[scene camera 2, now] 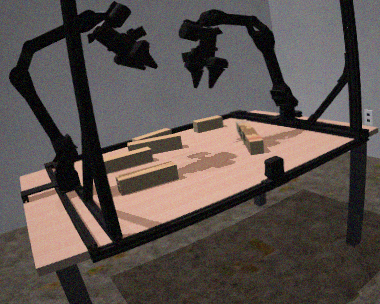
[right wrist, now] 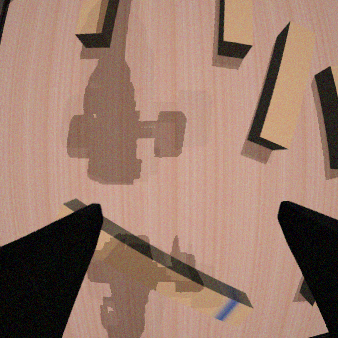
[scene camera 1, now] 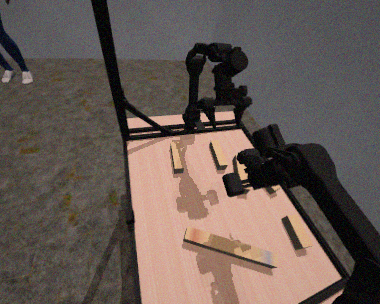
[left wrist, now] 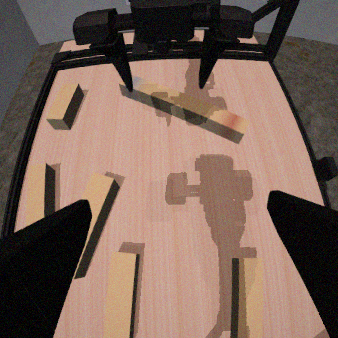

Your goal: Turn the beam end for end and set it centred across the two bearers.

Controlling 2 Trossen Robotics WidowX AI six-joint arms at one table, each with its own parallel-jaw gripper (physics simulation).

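Places are measured from the left arm's base along level axes (x ahead, y left, z up), in centimetres.
Where they show: left gripper, fingertip midpoint: [scene camera 2: 150, 68] [scene camera 1: 226, 127] [left wrist: 180, 204]; right gripper, fingertip midpoint: [scene camera 2: 202, 88] [right wrist: 191, 212] [scene camera 1: 240, 185] [left wrist: 165, 88]; left arm's base, origin of the base link: [scene camera 2: 69, 188] [scene camera 1: 188, 127]; right arm's base, origin of the base link: [scene camera 2: 288, 120] [left wrist: 161, 47].
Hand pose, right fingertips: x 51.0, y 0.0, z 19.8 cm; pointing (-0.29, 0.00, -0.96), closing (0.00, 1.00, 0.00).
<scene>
Each offset is from my right fingertips to the top centre of the thing. Level surfaces: height alone.
The wooden beam @(dx +14.5, dy -3.7, dz -17.3 cm) [scene camera 1: 227, 246] [scene camera 2: 253, 144] [left wrist: 182, 106] [right wrist: 140, 265] lies slanted on the table. In scene camera 1 its red-marked end is left, its blue-marked end right. Two roughly parallel blocks, apparently the bearers, lie apart: one @(dx -30.1, dy -12.7, dz -17.3 cm) [scene camera 1: 176, 159] [scene camera 2: 147, 179] [left wrist: 251, 295], the other @(dx -27.8, dy +9.5, dz -17.3 cm) [scene camera 1: 217, 154] [scene camera 2: 130, 158] [left wrist: 120, 295]. My left gripper [scene camera 2: 147, 67] [left wrist: 180, 204] is open and empty, high above the bearer end. My right gripper [scene camera 2: 204, 86] [left wrist: 165, 88] [right wrist: 191, 212] is open and empty above the beam; its left finger hides the red mark in the right wrist view.
Three other wooden blocks lie along one side: a slanted block @(dx -14.0, dy +16.3, dz -16.8 cm) [left wrist: 95, 220] [right wrist: 289, 90], another beside it @(dx -9.5, dy +27.9, dz -17.3 cm) [left wrist: 37, 190] [right wrist: 330, 120], and a short block @(dx +17.2, dy +26.7, dz -17.0 cm) [scene camera 1: 296, 232] [scene camera 2: 208, 124] [left wrist: 64, 107] near the beam's blue end. Black rails and posts edge the table @(dz -21.7 cm) [scene camera 2: 55, 240].
</scene>
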